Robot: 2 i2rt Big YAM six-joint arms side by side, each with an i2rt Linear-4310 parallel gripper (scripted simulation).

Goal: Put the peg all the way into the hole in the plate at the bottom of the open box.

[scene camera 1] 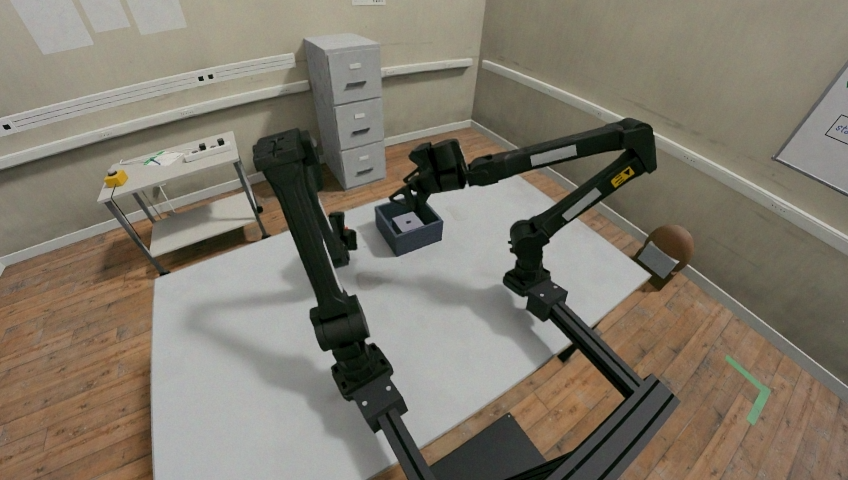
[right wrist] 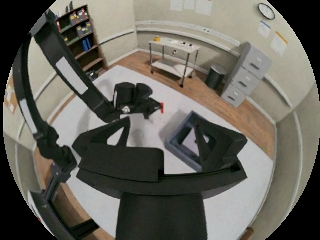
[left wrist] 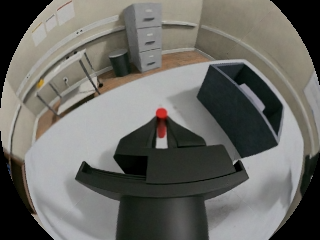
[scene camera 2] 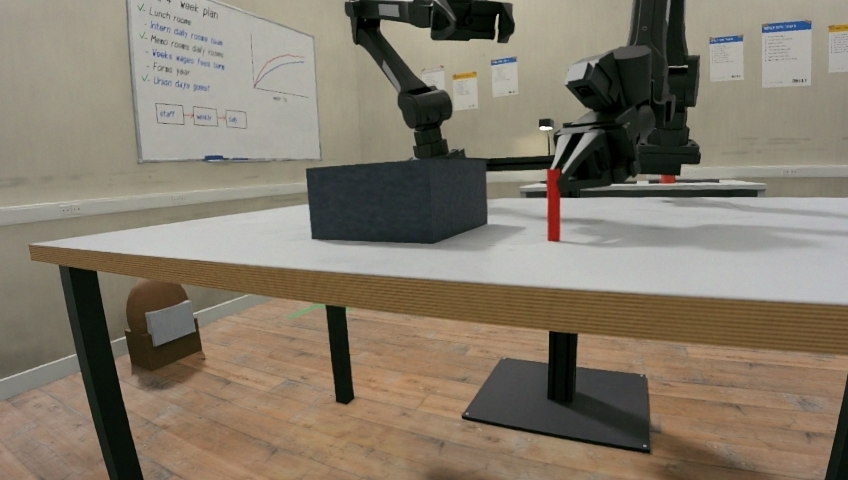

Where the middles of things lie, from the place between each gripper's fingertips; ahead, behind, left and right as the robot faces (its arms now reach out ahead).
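My left gripper (scene camera 2: 552,186) is 40 mm above the dark blue-grey box (scene camera 2: 425,201), 50 mm past it and 230 mm to the left of it.
Relative to my right hand (scene camera 2: 485,26), the dark blue-grey box is 28 cm below, 12 cm ahead and 10 cm to the right.
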